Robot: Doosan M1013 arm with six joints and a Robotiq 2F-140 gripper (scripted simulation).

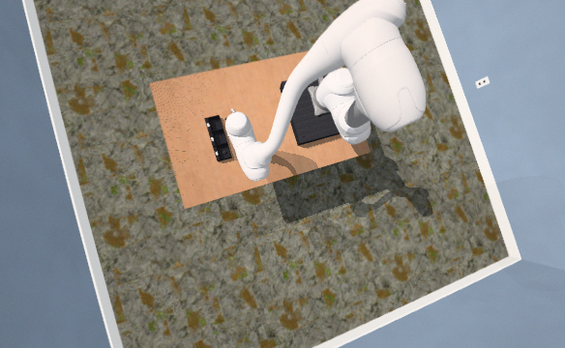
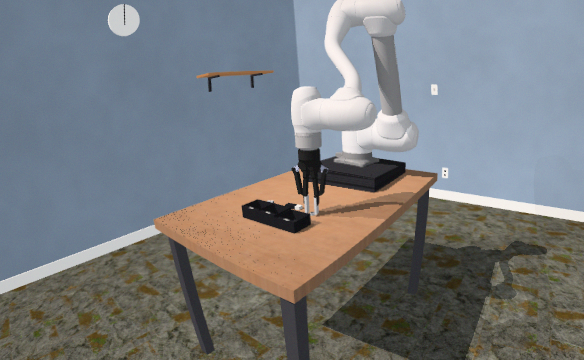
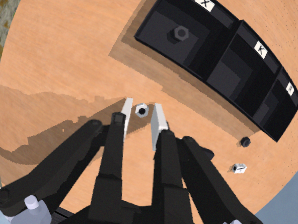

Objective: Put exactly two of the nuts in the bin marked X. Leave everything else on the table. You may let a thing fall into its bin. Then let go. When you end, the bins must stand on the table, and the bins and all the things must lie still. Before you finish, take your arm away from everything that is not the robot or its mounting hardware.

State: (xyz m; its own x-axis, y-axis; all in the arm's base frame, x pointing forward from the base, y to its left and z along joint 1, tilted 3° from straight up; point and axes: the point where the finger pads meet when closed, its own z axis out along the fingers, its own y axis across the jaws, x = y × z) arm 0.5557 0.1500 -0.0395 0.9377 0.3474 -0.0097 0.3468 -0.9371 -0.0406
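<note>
My gripper is now 30 mm above the pale nut. The rest, counted from my hand: white piece (210 mm to the right, 30 mm below); black bin row (120 mm ahead, 70 mm to the right, 20 mm below).
</note>
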